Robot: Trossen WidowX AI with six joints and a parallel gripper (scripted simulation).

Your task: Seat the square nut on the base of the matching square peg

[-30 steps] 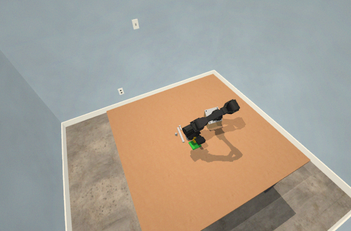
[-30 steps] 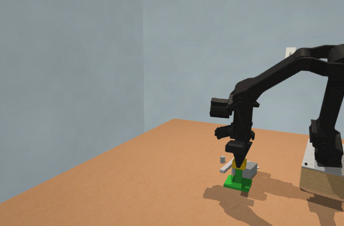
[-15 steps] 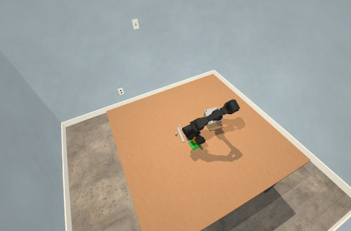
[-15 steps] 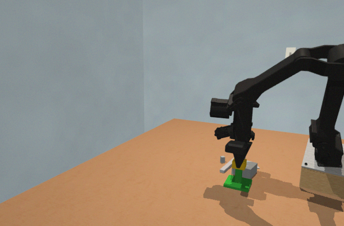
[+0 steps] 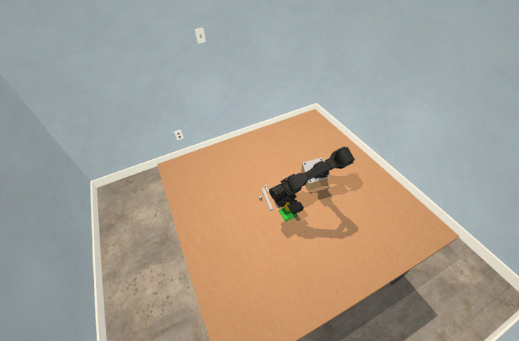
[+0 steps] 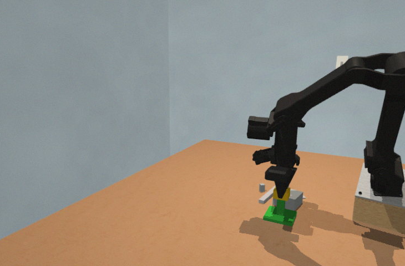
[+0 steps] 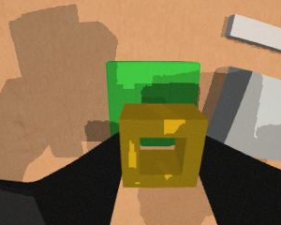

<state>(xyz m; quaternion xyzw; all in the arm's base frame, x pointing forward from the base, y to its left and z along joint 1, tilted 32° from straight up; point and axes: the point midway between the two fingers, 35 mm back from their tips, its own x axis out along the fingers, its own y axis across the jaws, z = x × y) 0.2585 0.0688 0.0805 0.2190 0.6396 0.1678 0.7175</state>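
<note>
My hand is 10 mm past the grey block, 100 mm to the left of it and 80 mm above it. The rest, counted from my hand: small grey cube: 90 mm ahead, 160 mm to the right, 90 mm below; grey bar: 50 mm ahead, 140 mm to the right, 100 mm below.
</note>
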